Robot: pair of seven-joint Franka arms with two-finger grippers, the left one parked.
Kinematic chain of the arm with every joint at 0, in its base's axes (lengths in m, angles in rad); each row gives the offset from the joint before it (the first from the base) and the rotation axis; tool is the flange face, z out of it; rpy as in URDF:
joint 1: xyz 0 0 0.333 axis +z
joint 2: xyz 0 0 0 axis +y
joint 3: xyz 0 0 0.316 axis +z
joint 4: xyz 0.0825 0 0 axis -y
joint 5: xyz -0.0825 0 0.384 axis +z
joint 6: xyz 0 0 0 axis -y
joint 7: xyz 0.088 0 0 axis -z
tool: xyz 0 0 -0.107 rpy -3.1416 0 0
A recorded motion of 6 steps. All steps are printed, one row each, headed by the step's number.
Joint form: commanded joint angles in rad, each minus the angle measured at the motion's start. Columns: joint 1, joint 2, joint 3, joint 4, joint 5, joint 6, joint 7.
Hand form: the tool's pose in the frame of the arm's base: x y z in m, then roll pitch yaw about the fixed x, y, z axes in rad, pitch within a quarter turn. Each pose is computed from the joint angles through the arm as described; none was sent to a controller.
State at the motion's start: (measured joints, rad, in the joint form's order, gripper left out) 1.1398 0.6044 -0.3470 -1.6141 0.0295 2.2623 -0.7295
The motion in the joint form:
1: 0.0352 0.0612 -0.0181 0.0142 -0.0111 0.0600 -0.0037
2: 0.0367 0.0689 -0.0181 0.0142 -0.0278 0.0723 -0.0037
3: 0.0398 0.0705 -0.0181 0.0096 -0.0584 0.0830 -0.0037
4: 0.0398 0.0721 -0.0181 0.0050 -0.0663 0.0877 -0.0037
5: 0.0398 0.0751 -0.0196 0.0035 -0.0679 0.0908 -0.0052
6: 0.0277 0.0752 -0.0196 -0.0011 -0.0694 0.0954 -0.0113
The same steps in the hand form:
1: 0.4577 0.5354 0.2709 2.9259 0.0713 1.6065
2: 0.4575 0.5366 0.2670 2.9128 0.0798 1.6197
3: 0.4562 0.5373 0.2650 2.8947 0.0961 1.6412
4: 0.4560 0.5363 0.2624 2.8917 0.1024 1.6459
5: 0.4566 0.5354 0.2602 2.8906 0.1058 1.6475
6: 0.4628 0.5290 0.2586 2.8907 0.1083 1.6424

